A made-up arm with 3 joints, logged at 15 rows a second.
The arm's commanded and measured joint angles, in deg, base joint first. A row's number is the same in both.
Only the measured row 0 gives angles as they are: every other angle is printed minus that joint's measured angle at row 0.
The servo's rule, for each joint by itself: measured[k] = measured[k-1] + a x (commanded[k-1-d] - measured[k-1]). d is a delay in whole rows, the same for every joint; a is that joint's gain. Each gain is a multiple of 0.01, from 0.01 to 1. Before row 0 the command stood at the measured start. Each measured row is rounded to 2 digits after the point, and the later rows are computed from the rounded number. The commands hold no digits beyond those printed.
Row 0, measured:
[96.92, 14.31, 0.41]
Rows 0 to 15, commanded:
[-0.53, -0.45, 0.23]
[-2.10, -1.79, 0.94]
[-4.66, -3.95, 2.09]
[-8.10, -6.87, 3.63]
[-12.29, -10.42, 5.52]
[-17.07, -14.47, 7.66]
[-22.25, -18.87, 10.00]
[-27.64, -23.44, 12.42]
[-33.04, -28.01, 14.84]
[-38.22, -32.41, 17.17]
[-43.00, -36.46, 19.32]
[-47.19, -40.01, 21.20]
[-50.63, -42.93, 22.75]
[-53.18, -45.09, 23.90]
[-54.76, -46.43, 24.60]
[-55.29, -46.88, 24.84]
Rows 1 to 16, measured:
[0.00, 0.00, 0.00]
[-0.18, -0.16, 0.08]
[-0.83, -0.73, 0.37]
[-2.13, -1.86, 0.95]
[-4.16, -3.61, 1.86]
[-6.92, -5.99, 3.10]
[-10.37, -8.96, 4.65]
[-14.41, -12.43, 6.47]
[-18.91, -16.28, 8.49]
[-23.71, -20.39, 10.65]
[-28.64, -24.60, 12.87]
[-33.52, -28.75, 15.06]
[-38.17, -32.69, 17.15]
[-42.41, -36.27, 19.05]
[-46.07, -39.36, 20.70]
[-49.02, -41.83, 22.03]
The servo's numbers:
d 1
a 0.34 0.35 0.34

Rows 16 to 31, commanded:
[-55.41, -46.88, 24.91]
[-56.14, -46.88, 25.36]
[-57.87, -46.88, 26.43]
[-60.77, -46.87, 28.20]
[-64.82, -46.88, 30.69]
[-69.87, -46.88, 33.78]
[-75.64, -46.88, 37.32]
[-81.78, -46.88, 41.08]
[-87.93, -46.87, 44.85]
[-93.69, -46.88, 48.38]
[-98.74, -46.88, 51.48]
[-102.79, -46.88, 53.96]
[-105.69, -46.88, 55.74]
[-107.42, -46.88, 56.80]
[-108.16, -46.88, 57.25]
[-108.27, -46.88, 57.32]
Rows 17 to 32, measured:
[-51.15, -43.60, 22.99]
[-52.60, -44.75, 23.64]
[-53.80, -45.50, 24.22]
[-55.18, -45.98, 24.97]
[-57.08, -46.29, 26.07]
[-59.71, -46.50, 27.64]
[-63.16, -46.63, 29.73]
[-67.40, -46.72, 32.31]
[-72.29, -46.78, 35.29]
[-77.61, -46.81, 38.54]
[-83.08, -46.83, 41.89]
[-88.40, -46.85, 45.15]
[-93.29, -46.86, 48.15]
[-97.51, -46.87, 50.73]
[-100.88, -46.87, 52.79]
[-103.36, -46.87, 54.31]

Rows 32 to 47, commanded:
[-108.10, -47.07, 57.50]
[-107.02, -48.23, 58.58]
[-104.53, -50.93, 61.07]
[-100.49, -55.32, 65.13]
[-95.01, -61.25, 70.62]
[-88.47, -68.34, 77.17]
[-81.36, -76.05, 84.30]
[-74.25, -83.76, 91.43]
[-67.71, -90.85, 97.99]
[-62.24, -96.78, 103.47]
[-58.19, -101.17, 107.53]
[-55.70, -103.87, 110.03]
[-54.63, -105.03, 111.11]
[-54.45, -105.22, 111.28]
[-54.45, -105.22, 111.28]
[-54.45, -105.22, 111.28]
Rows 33 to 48, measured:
[-105.03, -46.87, 55.33]
[-106.07, -46.94, 56.07]
[-106.39, -47.39, 56.92]
[-105.76, -48.63, 58.33]
[-103.97, -50.97, 60.64]
[-100.92, -54.57, 64.03]
[-96.69, -59.39, 68.50]
[-91.48, -65.22, 73.87]
[-85.62, -71.71, 79.84]
[-79.53, -78.41, 86.01]
[-73.65, -84.84, 91.95]
[-68.39, -90.56, 97.25]
[-64.08, -95.22, 101.60]
[-60.87, -98.65, 104.83]
[-58.69, -100.95, 107.02]
[-57.25, -102.44, 108.47]

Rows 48 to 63, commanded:
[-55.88, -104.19, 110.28]
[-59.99, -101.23, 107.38]
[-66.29, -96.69, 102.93]
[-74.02, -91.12, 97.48]
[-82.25, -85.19, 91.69]
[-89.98, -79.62, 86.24]
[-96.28, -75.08, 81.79]
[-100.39, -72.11, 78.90]
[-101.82, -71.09, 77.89]
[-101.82, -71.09, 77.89]
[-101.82, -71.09, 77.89]
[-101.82, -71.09, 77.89]
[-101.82, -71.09, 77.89]
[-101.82, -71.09, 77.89]
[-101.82, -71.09, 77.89]
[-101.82, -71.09, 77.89]
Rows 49 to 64, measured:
[-56.30, -103.41, 109.43]
[-56.16, -103.68, 109.72]
[-57.46, -102.82, 108.92]
[-60.46, -100.67, 106.88]
[-65.07, -97.33, 103.68]
[-70.91, -93.08, 99.60]
[-77.39, -88.37, 95.06]
[-83.81, -83.72, 90.55]
[-89.45, -79.66, 86.59]
[-93.66, -76.66, 83.63]
[-96.43, -74.71, 81.68]
[-98.26, -73.44, 80.39]
[-99.47, -72.62, 79.54]
[-100.27, -72.08, 78.98]
[-100.80, -71.73, 78.61]
[-101.15, -71.51, 78.37]

